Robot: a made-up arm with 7 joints.
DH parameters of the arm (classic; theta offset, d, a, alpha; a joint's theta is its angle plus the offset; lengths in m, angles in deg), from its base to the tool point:
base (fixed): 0 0.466 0.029 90
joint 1: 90 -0.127 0.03 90
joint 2: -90 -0.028 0.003 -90
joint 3: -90 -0.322 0.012 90
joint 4: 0 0.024 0.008 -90
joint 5: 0 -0.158 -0.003 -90
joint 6: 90 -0.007 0.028 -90
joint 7: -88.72 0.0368 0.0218 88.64
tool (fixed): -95.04 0.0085 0 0
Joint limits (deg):
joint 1: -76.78..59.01
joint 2: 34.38..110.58
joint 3: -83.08..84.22
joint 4: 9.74..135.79
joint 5: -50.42..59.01
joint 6: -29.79..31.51
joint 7: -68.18..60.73
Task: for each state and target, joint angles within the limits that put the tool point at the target. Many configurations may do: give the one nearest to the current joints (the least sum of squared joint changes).
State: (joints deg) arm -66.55 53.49 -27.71 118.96 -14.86 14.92 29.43
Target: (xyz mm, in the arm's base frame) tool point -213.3 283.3 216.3
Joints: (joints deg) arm -66.25 39.44 -33.31 85.70 -8.74 13.27 34.21
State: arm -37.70 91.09 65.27 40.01 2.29 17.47 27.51
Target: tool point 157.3 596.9 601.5
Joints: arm -37.93 98.72 66.25 37.91 2.38 14.22 29.66
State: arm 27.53 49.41 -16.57 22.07 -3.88 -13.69 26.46
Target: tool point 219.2 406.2 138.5
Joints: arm 18.17 39.47 -19.36 39.27 -5.57 -9.86 21.06
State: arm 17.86 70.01 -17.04 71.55 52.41 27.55 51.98
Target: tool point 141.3 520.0 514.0
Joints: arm 27.58 100.44 -18.36 82.60 53.73 31.51 47.52
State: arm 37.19 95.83 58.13 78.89 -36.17 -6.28 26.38
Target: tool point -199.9 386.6 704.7
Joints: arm 50.81 109.43 67.19 86.54 -38.40 -6.31 26.17
